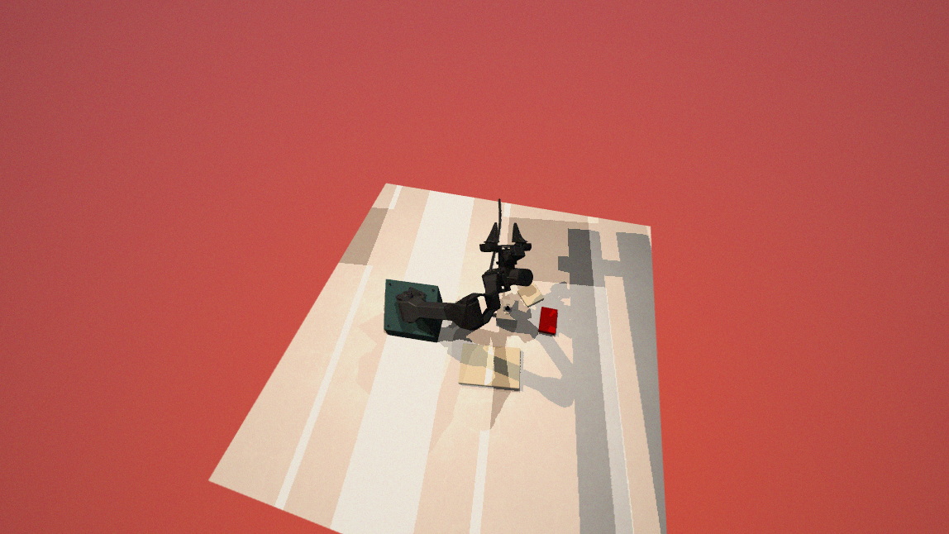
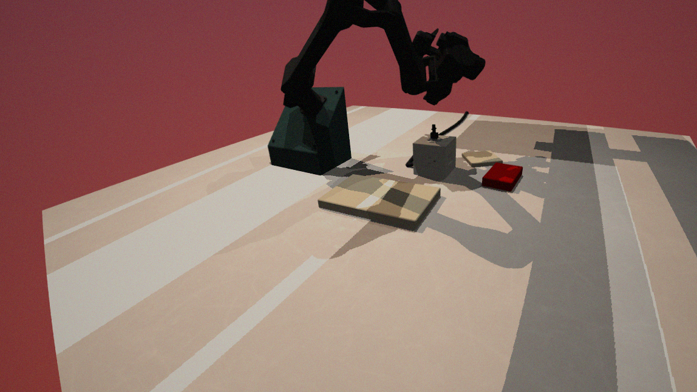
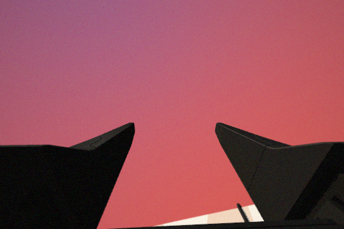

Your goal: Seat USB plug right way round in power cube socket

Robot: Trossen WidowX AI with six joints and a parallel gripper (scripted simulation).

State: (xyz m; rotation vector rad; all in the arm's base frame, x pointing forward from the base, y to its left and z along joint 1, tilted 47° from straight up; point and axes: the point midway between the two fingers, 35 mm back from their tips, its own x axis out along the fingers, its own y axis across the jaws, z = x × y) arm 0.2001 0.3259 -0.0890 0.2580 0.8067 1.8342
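The black usb plug is 210 mm to the right of my gripper tip, 210 mm below it and 80 mm ahead of it. The rest, counted from my gripper tip: red block (290 mm below, 230 mm ahead, 170 mm to the right); small tan tile (290 mm below, 140 mm ahead, 90 mm to the right); socket (230 mm below, 210 mm to the right, 80 mm ahead).
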